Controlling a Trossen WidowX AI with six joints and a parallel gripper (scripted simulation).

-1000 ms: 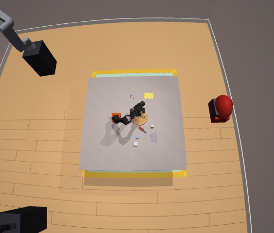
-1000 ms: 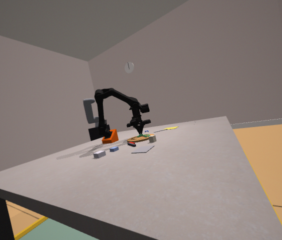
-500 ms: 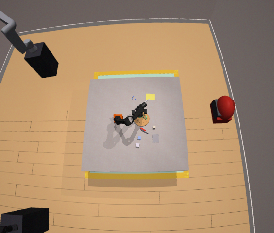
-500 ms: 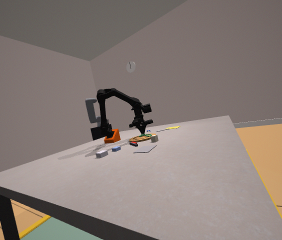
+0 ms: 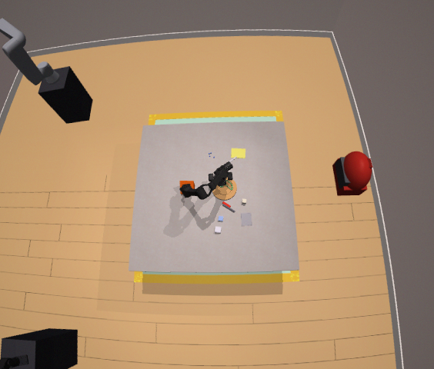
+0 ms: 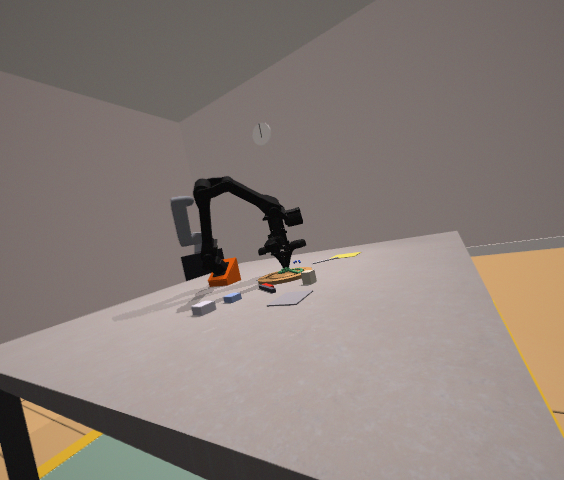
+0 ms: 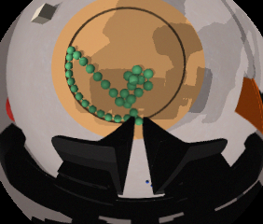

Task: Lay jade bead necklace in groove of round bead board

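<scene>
My gripper tip is 60 mm to the left of the round wooden bead board, 20 mm short of it and 10 mm above it. Round my gripper tip: beige cube 190 mm to the right, 170 mm ahead; red-handled tool 220 mm to the right, 40 mm ahead, 10 mm below; yellow sheet 240 mm to the left, 170 mm ahead, 20 mm below.
</scene>
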